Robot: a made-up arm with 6 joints. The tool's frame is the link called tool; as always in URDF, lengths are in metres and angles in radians. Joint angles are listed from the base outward. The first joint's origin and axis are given. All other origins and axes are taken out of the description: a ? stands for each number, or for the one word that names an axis. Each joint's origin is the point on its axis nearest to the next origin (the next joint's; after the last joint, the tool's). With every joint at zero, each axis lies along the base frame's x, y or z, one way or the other. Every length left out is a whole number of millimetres.
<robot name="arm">
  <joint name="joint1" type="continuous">
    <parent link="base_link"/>
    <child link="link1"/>
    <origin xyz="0 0 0.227"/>
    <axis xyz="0 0 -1"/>
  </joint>
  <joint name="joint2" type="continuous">
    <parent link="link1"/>
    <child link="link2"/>
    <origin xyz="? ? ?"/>
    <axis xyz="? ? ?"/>
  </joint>
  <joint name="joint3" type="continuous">
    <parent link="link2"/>
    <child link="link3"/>
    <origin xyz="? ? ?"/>
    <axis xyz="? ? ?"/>
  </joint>
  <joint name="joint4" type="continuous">
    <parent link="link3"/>
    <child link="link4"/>
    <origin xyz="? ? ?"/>
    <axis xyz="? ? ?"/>
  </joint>
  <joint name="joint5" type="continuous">
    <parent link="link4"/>
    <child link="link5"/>
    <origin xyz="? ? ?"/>
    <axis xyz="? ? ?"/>
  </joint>
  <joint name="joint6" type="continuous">
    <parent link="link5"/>
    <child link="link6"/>
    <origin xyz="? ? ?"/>
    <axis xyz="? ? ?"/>
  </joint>
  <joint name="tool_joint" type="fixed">
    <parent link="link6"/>
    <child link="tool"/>
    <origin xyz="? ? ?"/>
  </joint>
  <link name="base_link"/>
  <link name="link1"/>
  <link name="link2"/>
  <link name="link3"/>
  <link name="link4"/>
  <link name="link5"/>
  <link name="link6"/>
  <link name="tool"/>
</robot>
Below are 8 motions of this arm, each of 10 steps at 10 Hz.
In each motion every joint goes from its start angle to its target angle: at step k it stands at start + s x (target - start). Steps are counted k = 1, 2, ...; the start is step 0. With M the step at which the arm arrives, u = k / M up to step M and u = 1 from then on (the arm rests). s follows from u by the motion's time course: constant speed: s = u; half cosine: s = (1 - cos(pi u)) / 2; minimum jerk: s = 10 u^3 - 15 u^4 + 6 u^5.
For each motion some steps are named. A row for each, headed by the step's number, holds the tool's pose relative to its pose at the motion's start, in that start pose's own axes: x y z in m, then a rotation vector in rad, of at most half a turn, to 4 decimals.
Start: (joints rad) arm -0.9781 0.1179 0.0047 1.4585 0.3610 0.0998
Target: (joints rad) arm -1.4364 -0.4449 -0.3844 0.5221 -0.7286 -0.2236
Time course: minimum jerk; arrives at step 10
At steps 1, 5, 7, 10:
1: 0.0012 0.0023 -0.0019 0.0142 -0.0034 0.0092
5: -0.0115 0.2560 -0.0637 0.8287 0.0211 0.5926
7: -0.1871 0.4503 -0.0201 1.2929 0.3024 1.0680
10: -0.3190 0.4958 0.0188 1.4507 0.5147 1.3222

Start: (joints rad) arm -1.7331 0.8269 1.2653 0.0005 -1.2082 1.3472
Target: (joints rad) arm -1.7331 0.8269 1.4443 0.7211 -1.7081 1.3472
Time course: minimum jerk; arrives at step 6
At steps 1, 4, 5, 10:
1: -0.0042 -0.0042 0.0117 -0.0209 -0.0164 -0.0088
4: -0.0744 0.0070 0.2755 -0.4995 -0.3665 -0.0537
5: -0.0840 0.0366 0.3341 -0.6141 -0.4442 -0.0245
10: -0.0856 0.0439 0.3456 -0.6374 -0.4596 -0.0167

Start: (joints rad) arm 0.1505 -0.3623 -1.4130 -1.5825 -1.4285 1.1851
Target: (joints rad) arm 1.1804 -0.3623 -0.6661 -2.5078 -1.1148 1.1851
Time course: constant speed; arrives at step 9
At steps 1, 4, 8, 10:
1: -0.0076 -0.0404 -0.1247 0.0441 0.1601 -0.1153
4: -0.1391 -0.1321 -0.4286 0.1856 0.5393 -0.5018
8: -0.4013 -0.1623 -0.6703 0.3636 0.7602 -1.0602
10: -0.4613 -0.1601 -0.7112 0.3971 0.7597 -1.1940

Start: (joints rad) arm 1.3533 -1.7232 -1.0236 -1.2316 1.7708 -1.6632
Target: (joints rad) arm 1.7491 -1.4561 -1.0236 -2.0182 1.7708 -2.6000
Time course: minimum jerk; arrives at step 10
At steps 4, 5, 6, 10:
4: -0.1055 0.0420 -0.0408 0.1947 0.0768 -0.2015
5: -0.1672 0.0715 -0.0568 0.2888 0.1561 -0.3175
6: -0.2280 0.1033 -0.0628 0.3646 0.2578 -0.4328
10: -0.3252 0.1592 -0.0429 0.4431 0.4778 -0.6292

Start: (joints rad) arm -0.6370 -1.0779 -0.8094 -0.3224 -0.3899 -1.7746
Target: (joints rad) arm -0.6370 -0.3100 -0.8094 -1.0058 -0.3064 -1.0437
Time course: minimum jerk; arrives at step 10
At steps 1, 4, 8, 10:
1: 0.0052 0.0025 -0.0002 -0.0044 -0.0002 0.0056
4: 0.1986 0.0868 -0.0165 -0.1601 0.0299 0.2125
8: 0.5817 0.2043 -0.1377 -0.3785 0.2785 0.6411
10: 0.6137 0.2098 -0.1558 -0.3879 0.3115 0.6807

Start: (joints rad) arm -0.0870 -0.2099 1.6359 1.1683 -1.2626 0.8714
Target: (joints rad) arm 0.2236 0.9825 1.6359 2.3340 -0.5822 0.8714
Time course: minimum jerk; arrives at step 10
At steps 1, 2, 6, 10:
1: -0.0037 0.0029 -0.0012 -0.0047 0.0063 -0.0001
2: -0.0253 0.0195 -0.0074 -0.0317 0.0424 -0.0009
6: -0.3196 0.2338 0.0561 -0.3630 0.5050 -0.0216
10: -0.4383 0.3291 0.1833 -0.5252 0.7497 -0.0380

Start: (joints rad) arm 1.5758 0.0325 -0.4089 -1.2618 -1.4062 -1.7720
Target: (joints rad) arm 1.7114 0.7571 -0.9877 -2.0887 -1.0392 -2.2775
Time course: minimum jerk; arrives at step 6
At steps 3, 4, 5, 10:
3: 0.1532 -0.2158 0.1347 -0.1195 0.0866 0.0490
4: 0.2804 -0.3595 0.1317 -0.0851 0.0799 0.1197
5: 0.3611 -0.4466 0.0929 -0.0238 0.0617 0.1607
10: 0.3773 -0.4639 0.0814 -0.0077 0.0571 0.1682

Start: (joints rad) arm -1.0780 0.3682 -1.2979 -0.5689 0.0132 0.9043
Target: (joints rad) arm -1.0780 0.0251 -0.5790 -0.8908 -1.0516 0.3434
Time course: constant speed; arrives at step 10
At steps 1, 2, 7, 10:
1: 0.0560 0.0295 -0.0310 0.0519 -0.0098 0.0075
2: 0.1073 0.0624 -0.0675 0.1088 -0.0118 0.0104
7: 0.2664 0.2690 -0.3071 0.4300 0.1002 -0.0637
10: 0.2674 0.4134 -0.4632 0.6113 0.2542 -0.1943

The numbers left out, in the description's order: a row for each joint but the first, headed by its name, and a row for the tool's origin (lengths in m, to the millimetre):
joint2: xyz 0.105 -0.369 0, axis 0 1 0
joint3: xyz 0.471 0 0.049, axis -1 0 0
joint4: xyz 0 0.021 0.434, axis 0 0 -1
joint5: xyz 0.242 0.112 0, axis -1 0 0
joint6: xyz 0 -0.012 -0.023, axis 0 0 1
tool: xyz 0.082 -0.359 0

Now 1 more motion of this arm.
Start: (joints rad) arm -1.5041 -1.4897 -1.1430 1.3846 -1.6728 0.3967
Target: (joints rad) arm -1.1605 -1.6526 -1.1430 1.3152 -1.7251 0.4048
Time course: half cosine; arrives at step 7
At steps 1, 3, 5, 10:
1: -0.0065 0.0167 -0.0072 0.0082 0.0096 0.0168
3: -0.0625 0.1269 -0.0549 0.0609 0.0792 0.1303
5: -0.1583 0.2496 -0.1104 0.1174 0.1757 0.2683
10: -0.2094 0.2976 -0.1334 0.1390 0.2220 0.3283

